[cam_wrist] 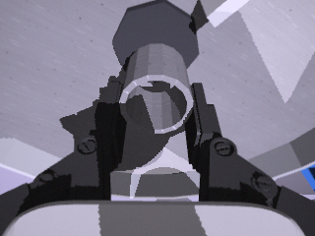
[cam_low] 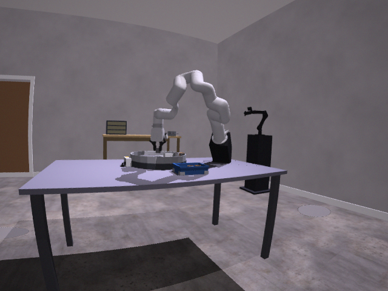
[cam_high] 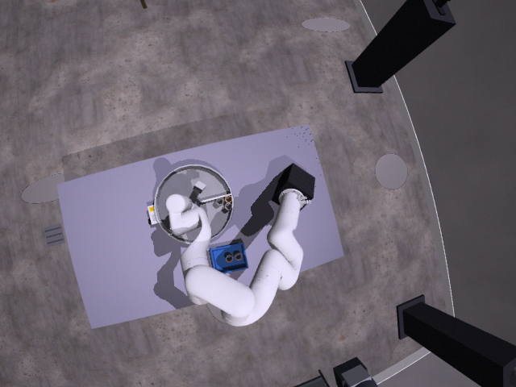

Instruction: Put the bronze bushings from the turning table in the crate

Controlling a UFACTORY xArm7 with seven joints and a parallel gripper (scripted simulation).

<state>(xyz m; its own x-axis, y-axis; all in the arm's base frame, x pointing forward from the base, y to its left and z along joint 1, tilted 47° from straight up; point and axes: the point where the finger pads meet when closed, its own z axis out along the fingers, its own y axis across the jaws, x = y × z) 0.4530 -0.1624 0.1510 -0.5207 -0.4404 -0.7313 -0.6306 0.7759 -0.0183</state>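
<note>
The round grey turning table lies 7 cm below my hand, 1 cm to the right of it and 1 cm behind it. Also, from my hand: blue crate 32 cm to the left, 14 cm behind, 10 cm below.
</note>
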